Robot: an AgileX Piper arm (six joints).
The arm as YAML. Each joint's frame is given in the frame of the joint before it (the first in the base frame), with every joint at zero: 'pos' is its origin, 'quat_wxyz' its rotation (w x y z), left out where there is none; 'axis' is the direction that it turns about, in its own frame. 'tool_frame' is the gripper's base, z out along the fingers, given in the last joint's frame.
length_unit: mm
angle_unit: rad
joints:
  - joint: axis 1
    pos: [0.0, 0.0, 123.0]
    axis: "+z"
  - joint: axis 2
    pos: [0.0, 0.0, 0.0]
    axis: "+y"
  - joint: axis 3
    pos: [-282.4, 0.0, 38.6]
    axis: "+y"
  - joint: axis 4
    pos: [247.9, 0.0, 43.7]
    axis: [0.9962, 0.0, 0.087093]
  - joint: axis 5
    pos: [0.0, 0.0, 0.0]
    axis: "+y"
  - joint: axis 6
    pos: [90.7, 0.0, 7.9]
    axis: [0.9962, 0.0, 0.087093]
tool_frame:
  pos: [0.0, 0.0, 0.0]
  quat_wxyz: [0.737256, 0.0, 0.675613, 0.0]
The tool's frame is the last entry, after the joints.
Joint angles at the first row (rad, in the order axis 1, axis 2, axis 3, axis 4, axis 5, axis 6):
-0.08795, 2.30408, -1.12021, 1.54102, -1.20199, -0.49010
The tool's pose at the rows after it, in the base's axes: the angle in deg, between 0 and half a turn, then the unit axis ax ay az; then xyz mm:
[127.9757 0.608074 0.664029 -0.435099 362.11 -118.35 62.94]
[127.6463 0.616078 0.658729 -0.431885 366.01 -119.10 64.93]
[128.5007 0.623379 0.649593 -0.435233 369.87 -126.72 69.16]
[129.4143 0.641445 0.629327 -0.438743 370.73 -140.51 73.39]
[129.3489 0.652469 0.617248 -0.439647 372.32 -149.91 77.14]
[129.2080 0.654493 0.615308 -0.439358 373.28 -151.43 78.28]
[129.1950 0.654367 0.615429 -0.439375 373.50 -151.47 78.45]
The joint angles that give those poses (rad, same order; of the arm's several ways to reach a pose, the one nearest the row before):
-0.09096, 2.31820, -1.13685, 1.55007, -1.20430, -0.49010
-0.09197, 2.32018, -1.15713, 1.55951, -1.20430, -0.49209
-0.11105, 2.32020, -1.19011, 1.58111, -1.20336, -0.52879
-0.14637, 2.32020, -1.22168, 1.60403, -1.20426, -0.54770
-0.16957, 2.32019, -1.24482, 1.60768, -1.20426, -0.55420
-0.17297, 2.32019, -1.25143, 1.60767, -1.20426, -0.55603
-0.17297, 2.32020, -1.25243, 1.60768, -1.20426, -0.55713

